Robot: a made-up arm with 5 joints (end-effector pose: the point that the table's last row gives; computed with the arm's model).
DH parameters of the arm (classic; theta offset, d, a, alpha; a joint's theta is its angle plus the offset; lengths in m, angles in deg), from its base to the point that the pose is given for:
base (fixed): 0 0 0 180
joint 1: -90 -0.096 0.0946 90
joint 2: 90 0.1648 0.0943 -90
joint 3: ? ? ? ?
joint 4: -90 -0.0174 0.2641 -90
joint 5: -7.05 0 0.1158 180
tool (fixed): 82.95 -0.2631 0 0
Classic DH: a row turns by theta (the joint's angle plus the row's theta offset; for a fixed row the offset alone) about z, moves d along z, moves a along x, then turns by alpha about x.
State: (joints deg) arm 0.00 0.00 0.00 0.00 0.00
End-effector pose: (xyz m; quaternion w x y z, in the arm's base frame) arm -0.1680 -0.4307 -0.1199 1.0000 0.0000 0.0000 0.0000
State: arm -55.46 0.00 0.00 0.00 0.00
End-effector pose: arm 0.2596 -0.3826 -0.1199 0.8852 0.0000 0.0000 0.4653
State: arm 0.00 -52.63 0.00 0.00 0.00
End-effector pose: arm -0.1680 -0.0527 -0.4525 0.8964 0.4433 0.0000 0.0000
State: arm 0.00 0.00 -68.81 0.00 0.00
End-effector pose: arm -0.2793 -0.4307 -0.0393 0.8251 0.0000 0.5650 0.0000
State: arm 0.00 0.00 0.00 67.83 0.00
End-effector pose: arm -0.1680 0.0489 -0.3071 0.8299 0.5580 0.0000 0.0000
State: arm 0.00 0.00 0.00 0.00 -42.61
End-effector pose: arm -0.0939 -0.3908 -0.1199 0.9317 0.0000 0.0000 0.3633
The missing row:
joint 3: 0 0.1463 -0.1415 -90
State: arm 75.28 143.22 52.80 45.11 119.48
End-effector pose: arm -0.0219 0.0777 0.4167 0.3644 -0.6390 -0.2246 -0.6391
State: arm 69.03 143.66 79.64 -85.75 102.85
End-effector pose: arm 0.1235 0.6431 0.4762 0.2865 -0.5046 -0.7391 0.3422
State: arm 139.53 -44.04 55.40 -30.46 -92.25
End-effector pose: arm -0.0632 0.2928 -0.2400 0.6926 -0.3786 0.0674 -0.6103
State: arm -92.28 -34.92 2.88 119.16 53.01
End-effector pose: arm -0.3646 -0.2785 0.1328 0.2055 0.3084 0.9243 0.0912
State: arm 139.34 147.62 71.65 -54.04 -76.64
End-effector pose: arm 0.6251 -0.2145 0.3207 0.0918 -0.1352 0.8812 0.4436
